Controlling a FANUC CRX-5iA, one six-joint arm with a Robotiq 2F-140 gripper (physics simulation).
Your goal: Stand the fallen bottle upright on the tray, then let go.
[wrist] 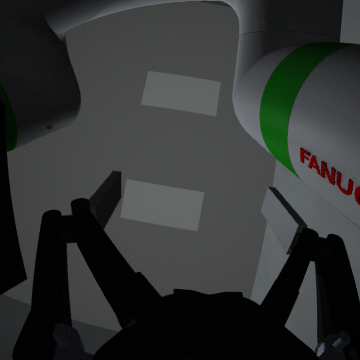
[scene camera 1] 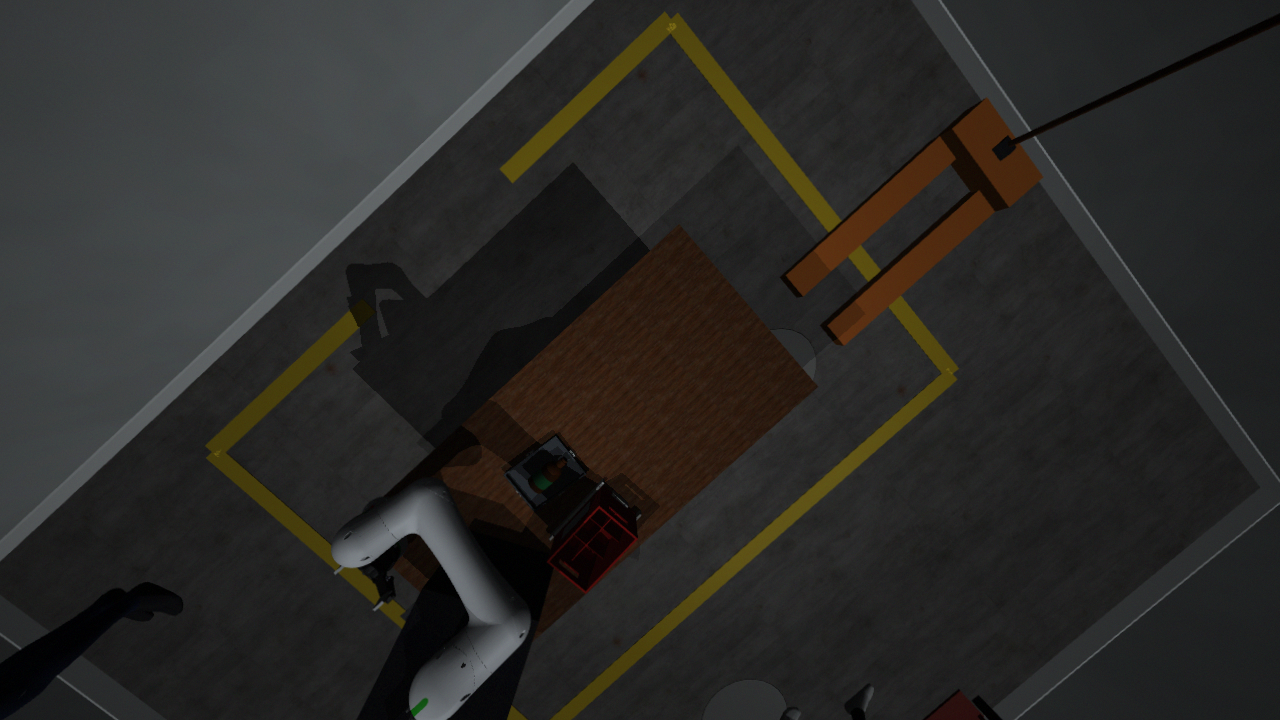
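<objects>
Gripper (wrist: 130, 295), (scene camera 1: 385, 572): same spot, in the wrist view and in scene camera 1.
</objects>
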